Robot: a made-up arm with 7 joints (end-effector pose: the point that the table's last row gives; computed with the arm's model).
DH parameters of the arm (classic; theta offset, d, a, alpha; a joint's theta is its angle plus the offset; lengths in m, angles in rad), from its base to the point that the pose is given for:
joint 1: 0 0.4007 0 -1.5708
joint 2: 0 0 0 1.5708
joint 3: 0 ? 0.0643 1.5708
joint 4: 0 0 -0.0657 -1.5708
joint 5: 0 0.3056 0 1.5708
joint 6: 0 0 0.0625 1.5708
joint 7: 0 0 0 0
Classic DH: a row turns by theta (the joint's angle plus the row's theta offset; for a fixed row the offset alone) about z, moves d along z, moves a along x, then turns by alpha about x.
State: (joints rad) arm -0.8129 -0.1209 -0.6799 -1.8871 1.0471 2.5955 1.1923
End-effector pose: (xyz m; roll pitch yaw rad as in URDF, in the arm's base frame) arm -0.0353 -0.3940 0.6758 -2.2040 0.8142 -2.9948
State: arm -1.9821 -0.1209 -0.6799 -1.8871 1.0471 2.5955 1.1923
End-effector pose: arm -0.3764 -0.1215 0.6758 -2.2040 0.8142 2.1192
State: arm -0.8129 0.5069 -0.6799 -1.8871 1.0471 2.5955 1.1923
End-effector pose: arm 0.0414 -0.4750 0.4695 -2.7451 0.3653 2.9746
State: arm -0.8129 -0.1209 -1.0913 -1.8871 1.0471 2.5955 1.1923
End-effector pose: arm -0.2001 -0.3544 0.6585 -2.2582 0.8473 2.8399
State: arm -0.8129 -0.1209 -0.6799 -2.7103 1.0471 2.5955 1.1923
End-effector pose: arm -0.0237 -0.2921 0.4148 3.0272 0.5764 2.6378
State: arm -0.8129 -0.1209 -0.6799 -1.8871 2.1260 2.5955 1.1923
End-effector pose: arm -0.0314 -0.3815 0.6225 1.1822 1.2706 0.1609
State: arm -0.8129 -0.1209 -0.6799 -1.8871 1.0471 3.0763 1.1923
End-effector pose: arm -0.0460 -0.3681 0.6858 -1.9086 0.7316 3.0706
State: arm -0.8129 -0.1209 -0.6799 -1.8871 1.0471 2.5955 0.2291
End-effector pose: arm -0.0353 -0.3940 0.6758 -1.9894 -0.0392 -2.4870
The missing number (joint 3, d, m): 0.2588
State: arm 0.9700 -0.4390 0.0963 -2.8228 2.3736 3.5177 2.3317
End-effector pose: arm 0.1111 0.1209 0.4747 2.6365 0.2550 2.4793
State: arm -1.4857 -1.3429 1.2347 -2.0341 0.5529 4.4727 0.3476
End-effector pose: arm 0.2809 0.2130 0.5597 0.6145 -0.2095 2.8267
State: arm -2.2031 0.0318 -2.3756 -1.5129 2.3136 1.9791 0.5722
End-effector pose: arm -0.0446 0.4139 0.7393 -0.6934 0.5978 1.8353
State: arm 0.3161 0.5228 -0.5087 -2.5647 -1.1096 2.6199 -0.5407
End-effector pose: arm 0.2998 -0.0230 0.2701 -2.9467 0.6989 1.5444
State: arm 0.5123 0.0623 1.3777 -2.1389 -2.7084 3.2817 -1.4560
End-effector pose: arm -0.1192 0.2986 0.5054 -2.3934 0.4978 -0.0276
